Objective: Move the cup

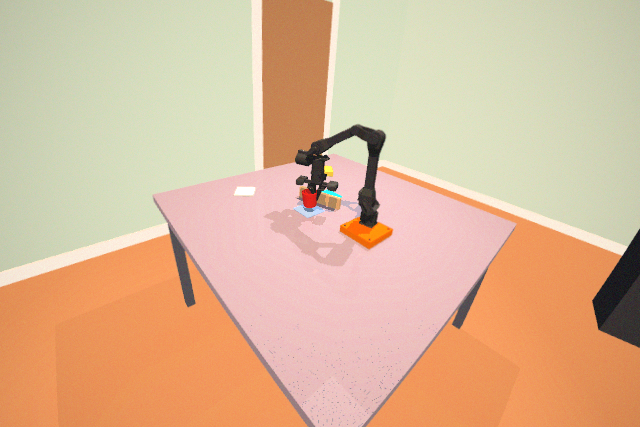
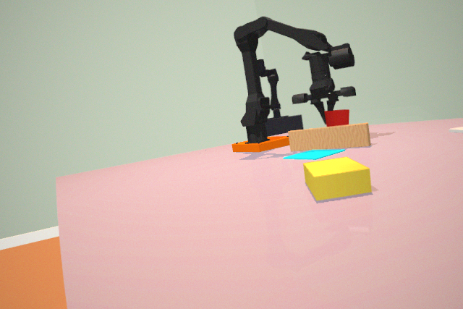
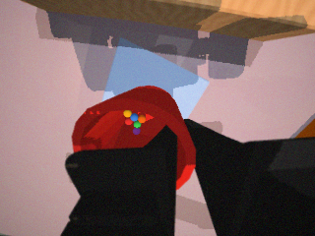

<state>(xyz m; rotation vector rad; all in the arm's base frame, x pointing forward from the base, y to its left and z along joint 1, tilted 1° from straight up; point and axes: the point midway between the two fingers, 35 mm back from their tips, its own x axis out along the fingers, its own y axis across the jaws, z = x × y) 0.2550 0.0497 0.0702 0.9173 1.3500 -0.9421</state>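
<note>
My gripper tip is now 60 mm short of the cyan pad, 180 mm to the left of it and 70 mm above it. Round my gripper tip: red cup (30 mm ahead, 10 mm to the left); then wooden wall (40 mm ahead, 80 mm to the right, 40 mm below); then light blue pad (30 mm ahead, 10 mm to the left, 70 mm below).
</note>
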